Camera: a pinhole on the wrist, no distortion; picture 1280 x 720 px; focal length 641.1 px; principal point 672.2 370.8 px. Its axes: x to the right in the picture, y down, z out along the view. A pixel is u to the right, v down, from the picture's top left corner.
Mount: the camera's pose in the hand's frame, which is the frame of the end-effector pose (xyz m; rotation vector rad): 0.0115 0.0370 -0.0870 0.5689 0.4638 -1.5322
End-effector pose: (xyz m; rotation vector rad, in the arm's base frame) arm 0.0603 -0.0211 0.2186 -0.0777 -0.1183 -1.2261
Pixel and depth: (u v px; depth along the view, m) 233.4 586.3 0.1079
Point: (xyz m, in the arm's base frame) 0.0979 -0.0437 0.2690
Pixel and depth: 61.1 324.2 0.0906
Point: 0.1055 0.0016 0.2553
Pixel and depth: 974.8 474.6 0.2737
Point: -0.1506 -0.1274 0.2745
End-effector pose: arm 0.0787 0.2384 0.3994 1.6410 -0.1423 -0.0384
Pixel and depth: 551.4 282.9 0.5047
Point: -0.0404 -0.1001 0.1743
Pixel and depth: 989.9 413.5 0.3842
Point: 0.1015 0.1608 0.0449
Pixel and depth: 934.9 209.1 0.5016
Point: -0.0601 0.1102 -0.0472
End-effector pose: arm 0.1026 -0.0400 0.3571 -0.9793 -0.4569 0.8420
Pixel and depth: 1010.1 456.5 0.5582
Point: 0.2322 -0.0633 0.9116
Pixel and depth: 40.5 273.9 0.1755
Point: -0.0475 0.0418 0.3772
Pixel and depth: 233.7 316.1 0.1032
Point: 0.0622 -0.0148 0.3496
